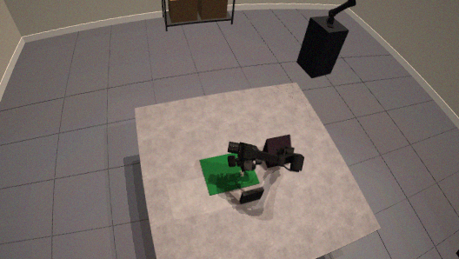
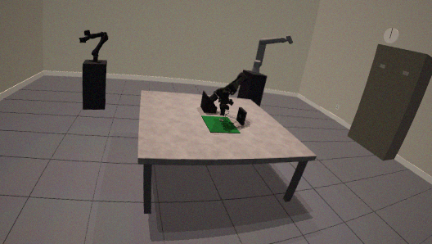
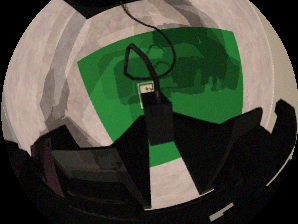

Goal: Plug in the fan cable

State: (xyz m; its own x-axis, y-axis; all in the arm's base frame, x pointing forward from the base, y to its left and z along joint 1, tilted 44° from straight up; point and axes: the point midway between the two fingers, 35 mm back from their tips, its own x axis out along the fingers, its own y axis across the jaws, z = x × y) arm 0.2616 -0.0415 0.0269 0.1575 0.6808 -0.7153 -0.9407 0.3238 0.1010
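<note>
Now: gripper tip 70 mm short of the green circuit board, 40 mm to the left of it and 80 mm above it. The rest, counted from my gripper tip: dark fan plug (10 mm to the left, 10 mm above); black fan (30 mm ahead, 170 mm to the left, 10 mm below).
</note>
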